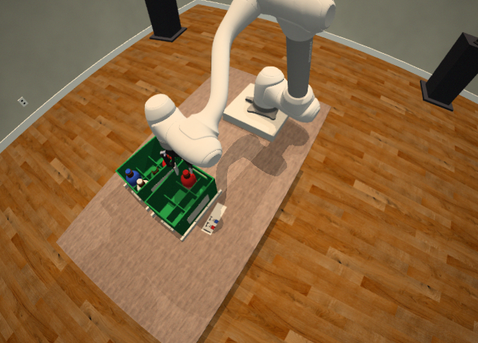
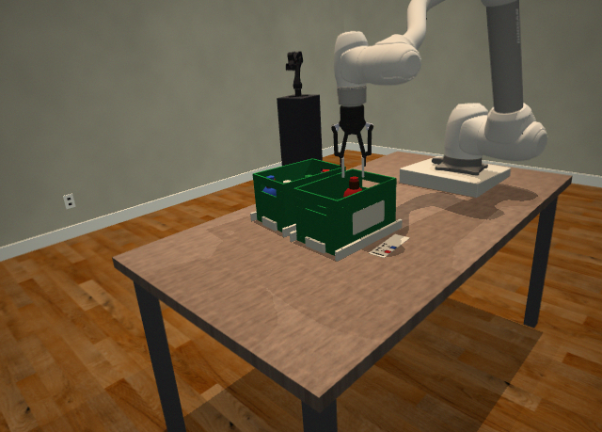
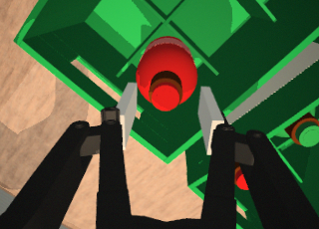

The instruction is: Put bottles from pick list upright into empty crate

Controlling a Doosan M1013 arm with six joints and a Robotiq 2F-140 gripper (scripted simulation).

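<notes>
The blue-label bottle is 27 cm to the right of my hand, 11 cm below it and 10 cm ahead of it. Also, from my hand: white-label bottle (18 cm to the right, 12 cm ahead, 11 cm below); then pick list (20 cm below, 18 cm to the left, 10 cm ahead); then green-label bottle (15 cm to the right, 11 cm below, 4 cm ahead).
</notes>
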